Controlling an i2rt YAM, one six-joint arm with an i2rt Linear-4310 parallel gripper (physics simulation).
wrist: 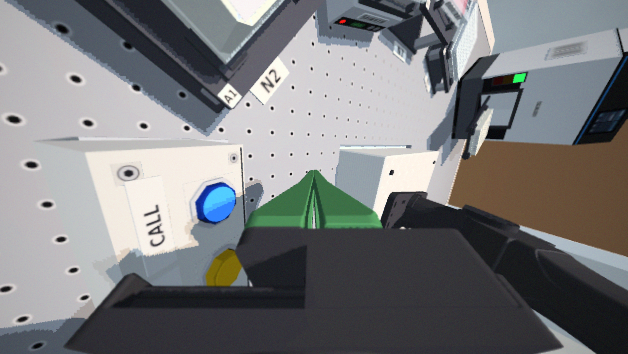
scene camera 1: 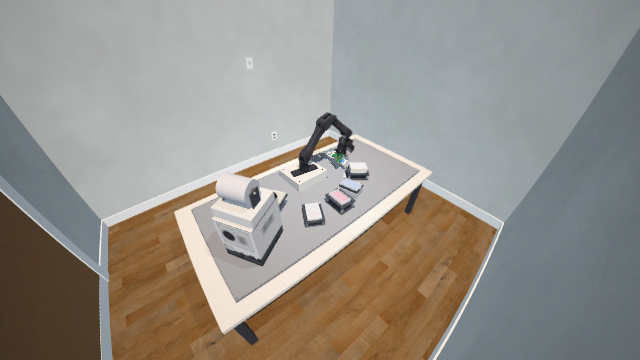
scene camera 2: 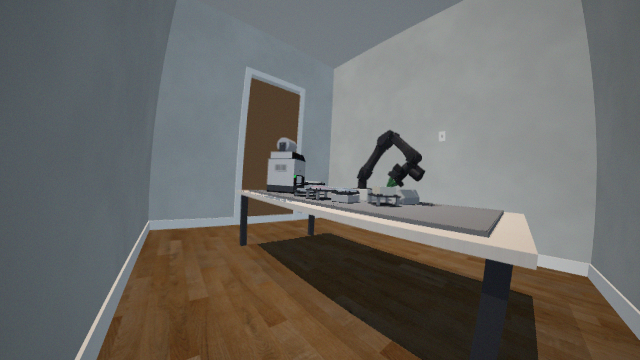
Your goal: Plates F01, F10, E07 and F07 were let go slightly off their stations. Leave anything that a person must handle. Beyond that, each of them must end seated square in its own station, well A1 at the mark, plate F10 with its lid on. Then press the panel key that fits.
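My gripper (scene camera 1: 339, 158) (scene camera 2: 391, 183) (wrist: 313, 176) is shut and empty, its green tips together above and beside the key panel (scene camera 2: 409, 196) (wrist: 107, 167). In the wrist view the panel shows a CALL label (wrist: 154, 225), a lit blue key (wrist: 216, 202) and a shaded yellow key (wrist: 223, 268), partly behind the gripper body. A whitish plate (scene camera 1: 358, 167) (wrist: 247, 9) sits on the dark station marked N2 (wrist: 280, 37). A pink plate (scene camera 1: 340, 197), a blue plate (scene camera 1: 351, 185) and a white plate (scene camera 1: 313, 212) stand along the mat. Plate codes are not readable.
A large white machine (scene camera 1: 250, 220) (scene camera 2: 285, 172) (wrist: 560, 95) shows a green light, with a small plate (wrist: 481, 131) at its opening. A low device (wrist: 357, 20) shows a red light. The white arm base (scene camera 1: 304, 182) (wrist: 410, 175) stands near the panel.
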